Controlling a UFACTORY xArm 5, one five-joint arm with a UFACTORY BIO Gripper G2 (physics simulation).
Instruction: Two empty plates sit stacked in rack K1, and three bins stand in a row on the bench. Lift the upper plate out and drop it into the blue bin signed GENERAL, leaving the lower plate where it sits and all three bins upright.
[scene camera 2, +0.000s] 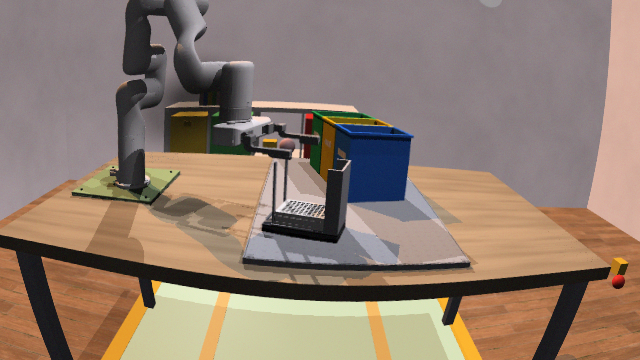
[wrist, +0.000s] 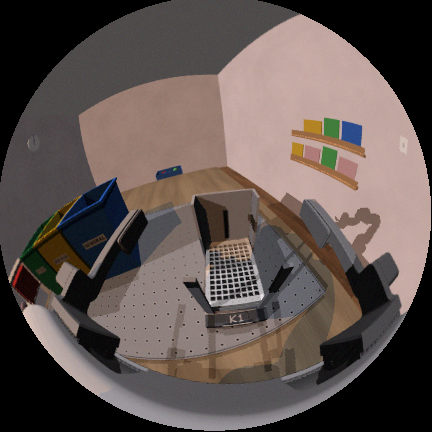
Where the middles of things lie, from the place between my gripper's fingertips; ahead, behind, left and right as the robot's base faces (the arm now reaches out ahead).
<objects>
My hand is 25 cm to the right of the blue bin (scene camera 2: 379, 155), 18 cm short of it and 8 cm above it. From my hand the other things lie so: yellow bin (scene camera 2: 329, 130) (38 cm to the left, 16 cm ahead, 8 cm below); then green bin (scene camera 2: 317, 126) (50 cm to the left, 13 cm ahead, 8 cm below).
</objects>
